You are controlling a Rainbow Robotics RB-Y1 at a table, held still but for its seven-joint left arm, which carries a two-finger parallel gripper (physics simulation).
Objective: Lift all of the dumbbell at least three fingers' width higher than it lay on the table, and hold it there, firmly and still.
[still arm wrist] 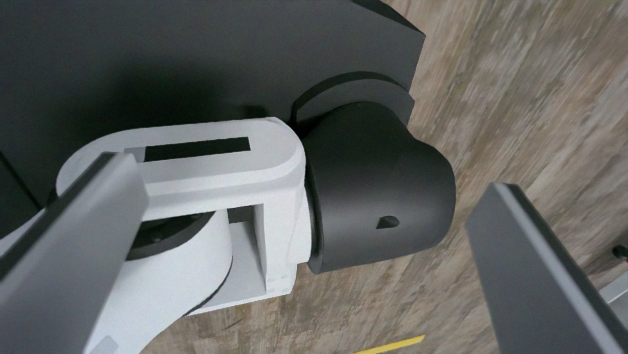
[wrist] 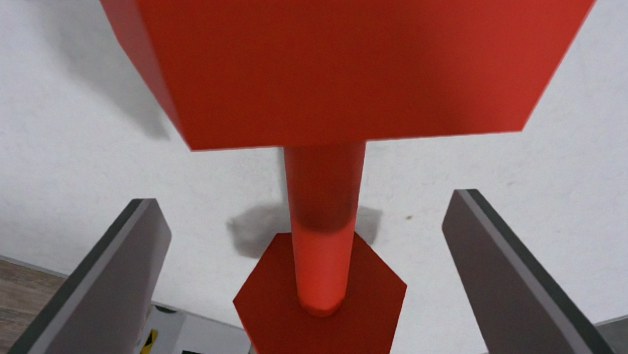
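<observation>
The red dumbbell (wrist: 324,190) lies on the white table top in the wrist view. Its near head fills the upper middle, its bar runs down the picture, and its hexagonal far head is at the bottom middle. My gripper (wrist: 307,212) is open, with one finger on each side of the bar and a wide gap to both. The fingers touch neither the bar nor the heads. The near head's upper part is cut off by the frame. In the still arm wrist view the other gripper's fingers stand apart, and the dumbbell does not show there.
The white table top (wrist: 215,175) has an edge at the lower left, with wooden floor (wrist: 25,300) and a grey-white robot base part (wrist: 200,327) beyond it. The still arm wrist view shows a white and black robot link (still arm wrist: 380,190) over wooden floor (still arm wrist: 525,100).
</observation>
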